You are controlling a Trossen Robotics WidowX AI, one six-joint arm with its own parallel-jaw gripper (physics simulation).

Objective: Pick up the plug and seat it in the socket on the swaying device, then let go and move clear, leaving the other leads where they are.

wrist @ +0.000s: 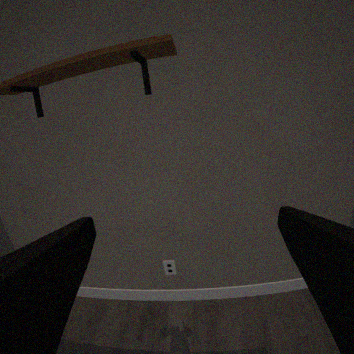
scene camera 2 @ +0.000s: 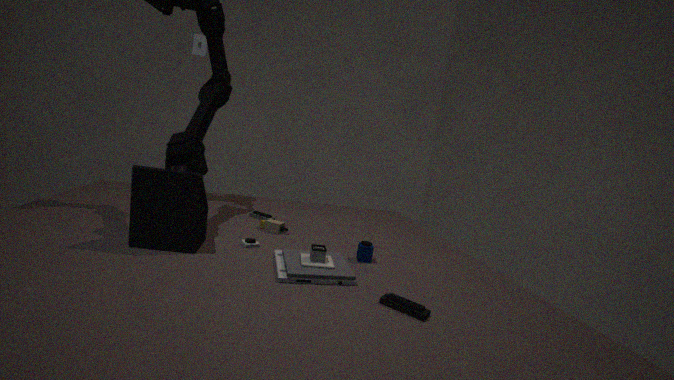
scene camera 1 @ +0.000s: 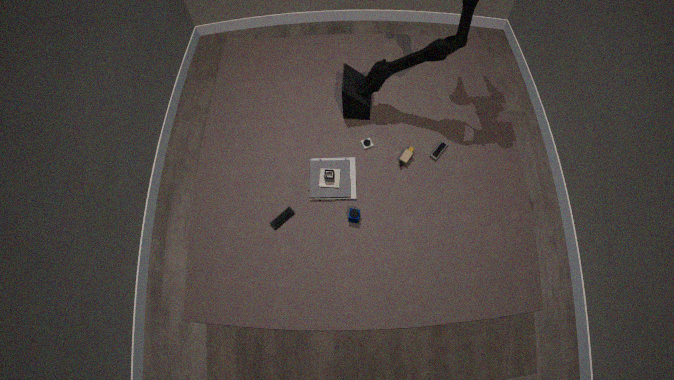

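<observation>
A beige block with a yellow end and a dark tip (scene camera 1: 406, 156) (scene camera 2: 272, 226), which looks like the plug, lies on the mat. A small grey, dark-rimmed square housing (scene camera 1: 329, 175) (scene camera 2: 318, 254), which looks like the socket, stands on a cream plate (scene camera 1: 336, 184) (scene camera 2: 327, 263) on a flat grey device (scene camera 1: 316, 192) (scene camera 2: 345, 271). My gripper (wrist: 186, 221) is open and empty, its fingers wide apart and facing a wall, high up and away from the plug. In scene camera 1 the gripper is outside the picture; its shadow falls at the right. Separate leads cannot be made out.
A blue block (scene camera 1: 354, 215) (scene camera 2: 365, 252), a black bar (scene camera 1: 282, 218) (scene camera 2: 405, 306), a white square with a black disc (scene camera 1: 367, 143) (scene camera 2: 250, 242) and a dark-topped slim object (scene camera 1: 439, 151) (scene camera 2: 261, 215) lie around the device. The wrist view shows a shelf (wrist: 100, 60) and an outlet (wrist: 169, 267).
</observation>
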